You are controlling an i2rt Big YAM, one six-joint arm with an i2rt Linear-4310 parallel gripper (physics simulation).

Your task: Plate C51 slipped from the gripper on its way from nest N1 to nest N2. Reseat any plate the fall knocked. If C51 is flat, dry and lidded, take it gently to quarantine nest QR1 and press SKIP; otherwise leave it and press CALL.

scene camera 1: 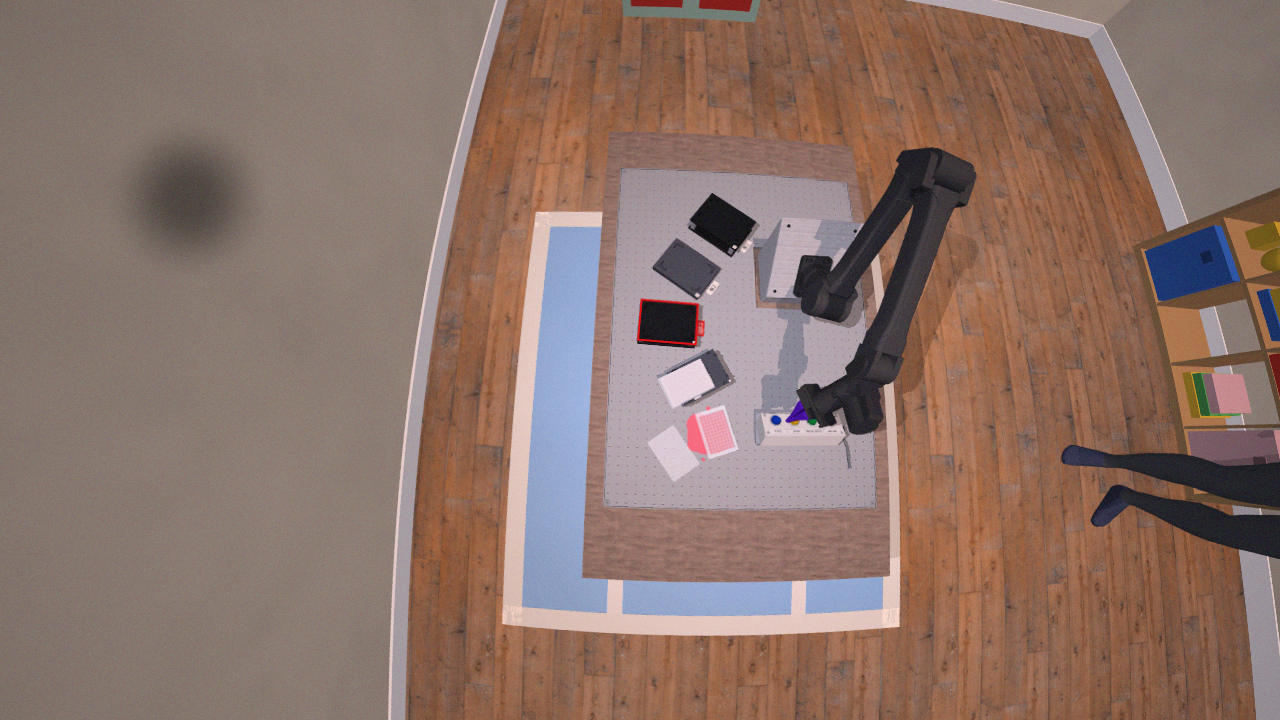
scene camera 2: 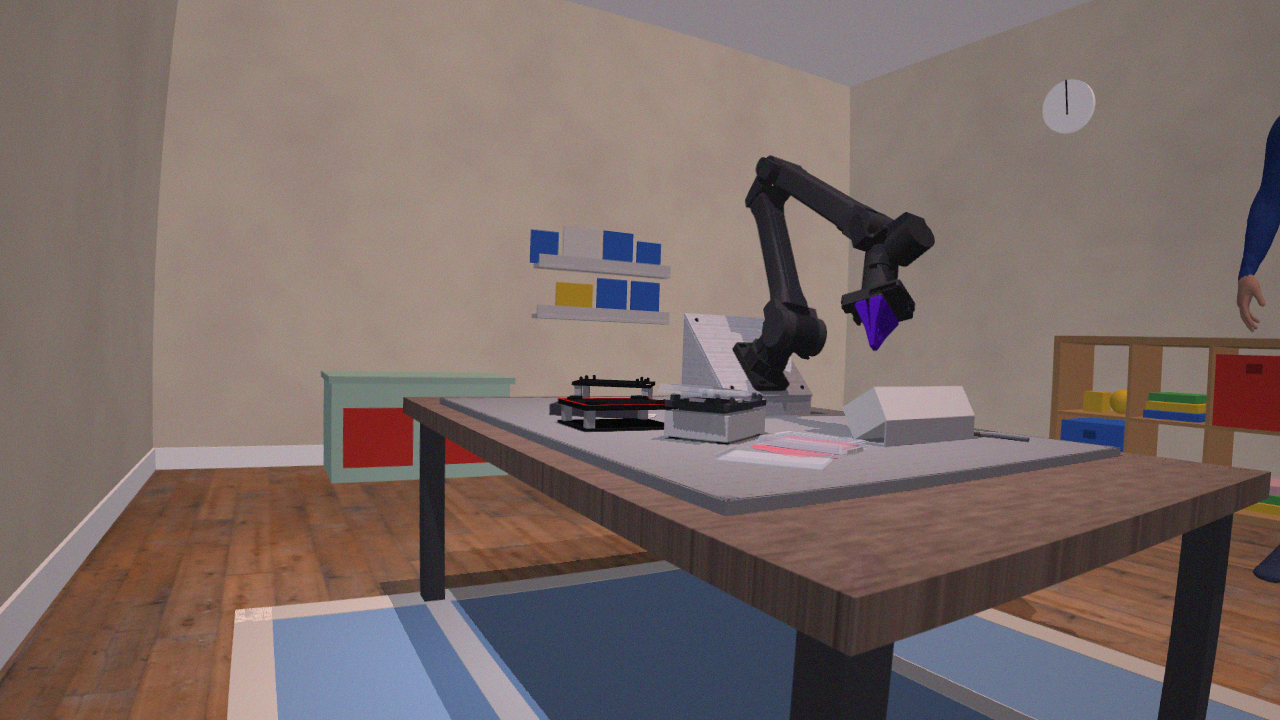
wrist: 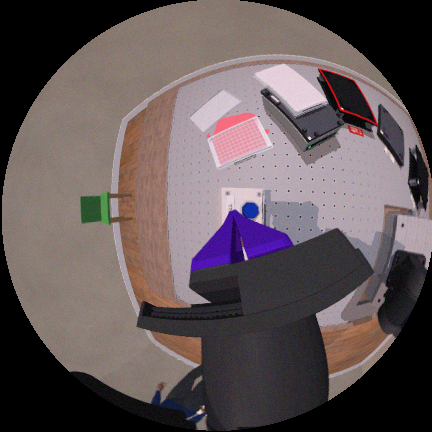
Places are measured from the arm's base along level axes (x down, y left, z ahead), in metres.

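Where they show: gripper, fingertip midpoint: [scene camera 1: 787, 421] [scene camera 2: 873, 348] [wrist: 233, 214]; arm's base, link origin: [scene camera 1: 811, 276] [scene camera 2: 758, 368].
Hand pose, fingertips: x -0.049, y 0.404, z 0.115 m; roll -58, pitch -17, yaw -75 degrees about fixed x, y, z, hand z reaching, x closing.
Things, the pixels of their top centre, and the offset from my fingertips. Level surfaces: height alone.
- white button box, top centre: [wrist: 231, 257] [scene camera 2: 912, 385] [scene camera 1: 806, 429] dz -0.074, dx +0.056, dy +0.018 m
- blue button, top centre: [wrist: 248, 210] [scene camera 1: 777, 420] dz +0.001, dx +0.065, dy -0.004 m
- unlidded plate with pink wells, top centre: [scene camera 2: 812, 437] [wrist: 236, 139] [scene camera 1: 717, 431] dz +0.147, dx +0.125, dy +0.026 m
- clear lid, top centre: [scene camera 2: 776, 454] [scene camera 1: 673, 453] [wrist: 212, 107] dz +0.265, dx +0.132, dy +0.086 m
- white plate, top centre: [scene camera 2: 706, 383] [wrist: 289, 80] [scene camera 1: 687, 382] dz +0.238, dx +0.059, dy -0.099 m
- red-rimmed black nest, top centre: [scene camera 2: 618, 397] [scene camera 1: 668, 321] [wrist: 349, 90] dz +0.286, dx +0.093, dy -0.273 m
- dark grey nest, top centre: [scene camera 2: 599, 399] [scene camera 1: 687, 266] dz +0.230, dx +0.113, dy -0.449 m
- perforated board, surface height: dx +0.139 m
My gripper [scene camera 1: 789, 419] [scene camera 2: 875, 345] [wrist: 233, 214] is shut and empty, its purple fingertips together above the white button box [scene camera 1: 803, 435] [scene camera 2: 917, 413] [wrist: 227, 198]. In the wrist view the tips are beside the blue button [wrist: 250, 210] [scene camera 1: 776, 420]; the fingers hide other buttons. An unlidded plate with pink wells [scene camera 1: 716, 432] [wrist: 240, 142] lies on the board beside a pink spill [scene camera 1: 693, 433] [wrist: 235, 121]. A clear lid [scene camera 1: 673, 453] [scene camera 2: 774, 460] [wrist: 215, 111] lies apart from it. A white plate [scene camera 1: 686, 383] [wrist: 291, 89] sits off-centre on a grey nest [scene camera 1: 715, 365] [wrist: 320, 122].
A red-rimmed black nest [scene camera 1: 668, 322] [wrist: 347, 95], a dark grey nest [scene camera 1: 685, 267] [wrist: 390, 131] and a black nest [scene camera 1: 722, 223] [wrist: 418, 175] stand along the perforated board [scene camera 1: 644, 192]. A white slanted panel [scene camera 1: 787, 246] [scene camera 2: 707, 349] stands by the arm's base.
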